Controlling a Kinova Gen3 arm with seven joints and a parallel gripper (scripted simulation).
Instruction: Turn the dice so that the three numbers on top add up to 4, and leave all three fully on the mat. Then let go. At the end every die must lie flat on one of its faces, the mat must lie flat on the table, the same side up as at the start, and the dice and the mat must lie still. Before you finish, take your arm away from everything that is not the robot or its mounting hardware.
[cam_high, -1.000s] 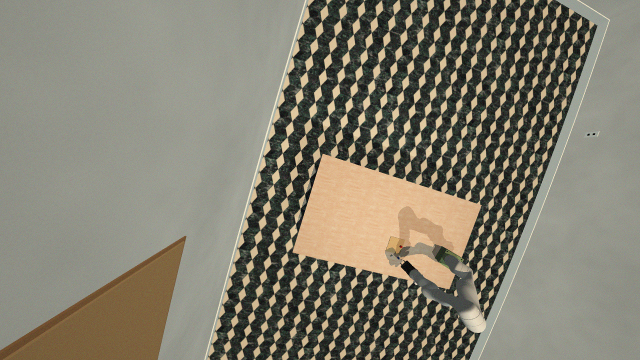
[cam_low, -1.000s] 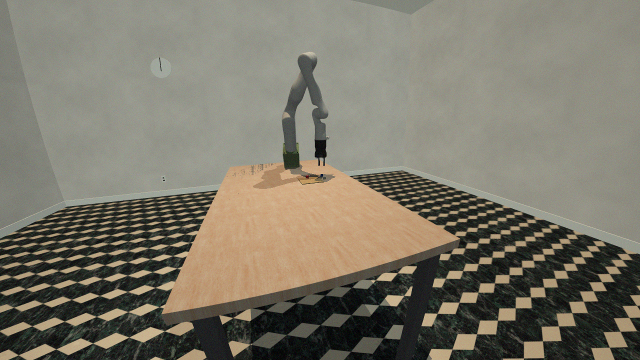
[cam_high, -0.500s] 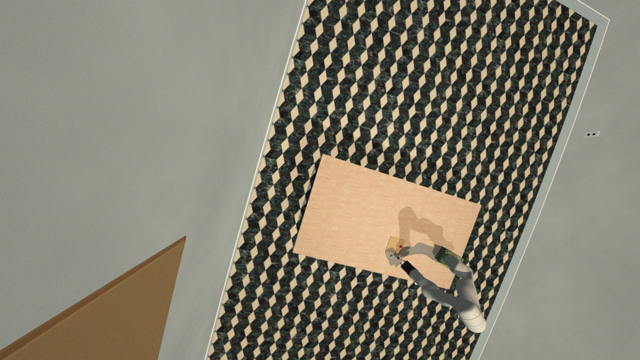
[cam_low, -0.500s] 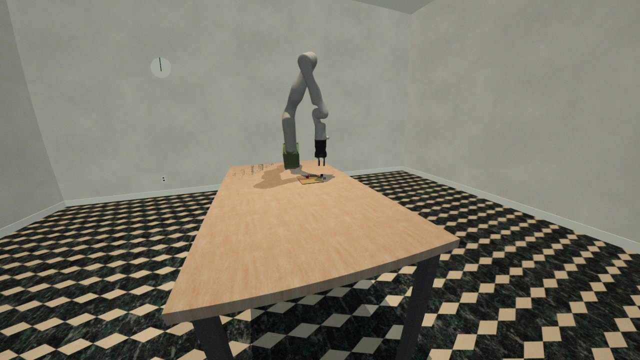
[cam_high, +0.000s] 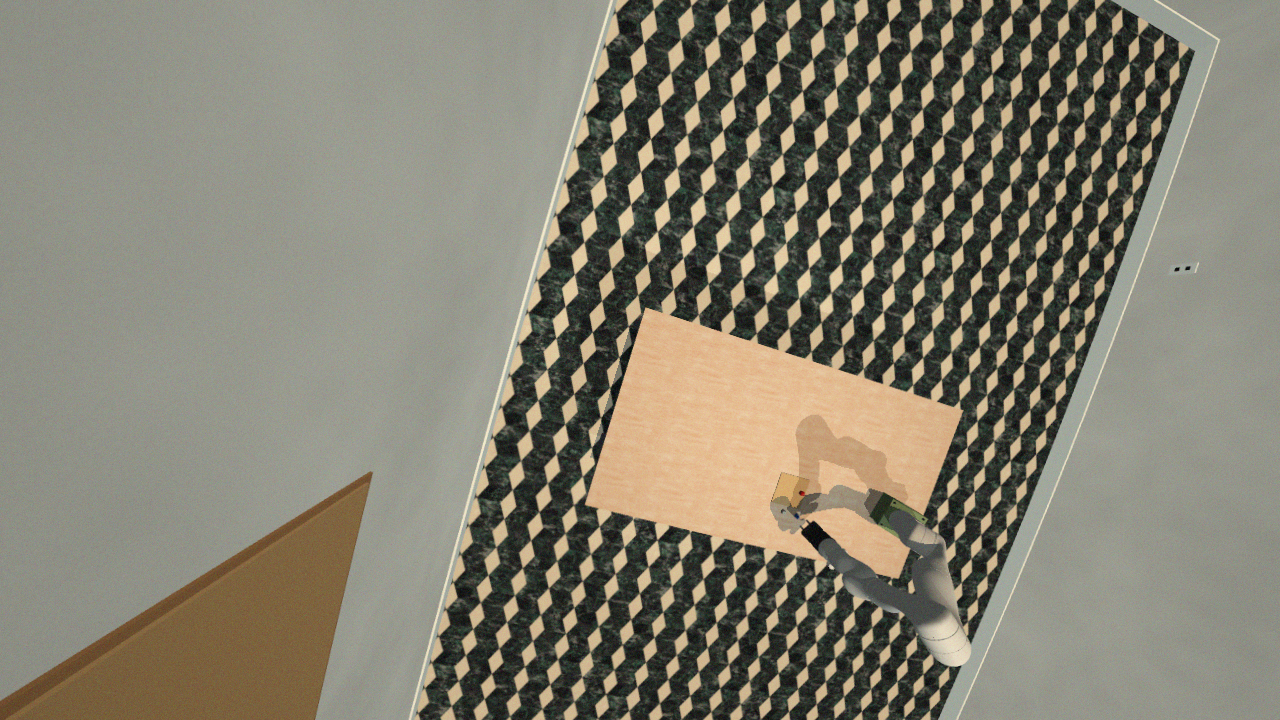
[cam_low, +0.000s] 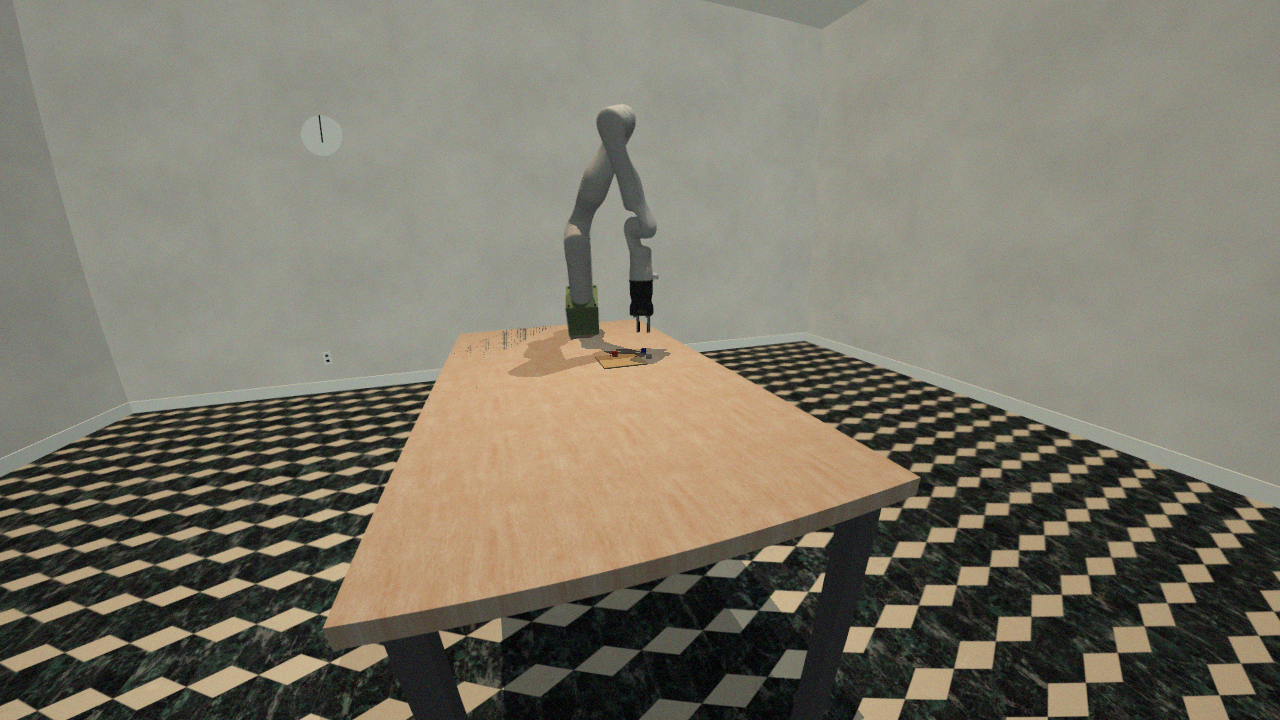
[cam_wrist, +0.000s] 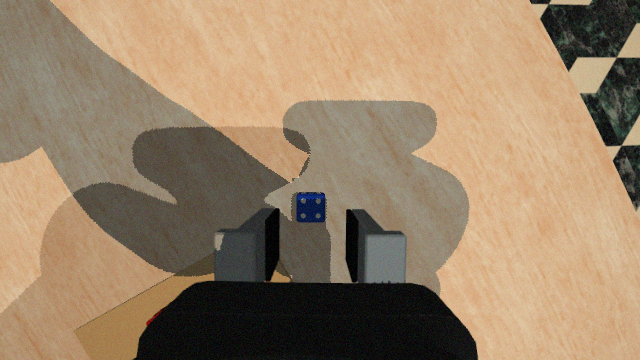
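Now: hand 9 cm above the blue die. Also, from my hand: tan mat (10 cm to the right, 9 cm below, 6 cm ahead); then red die (11 cm to the right, 8 cm below, 1 cm ahead); then white die (9 cm below, 6 cm ahead, 1 cm to the right).
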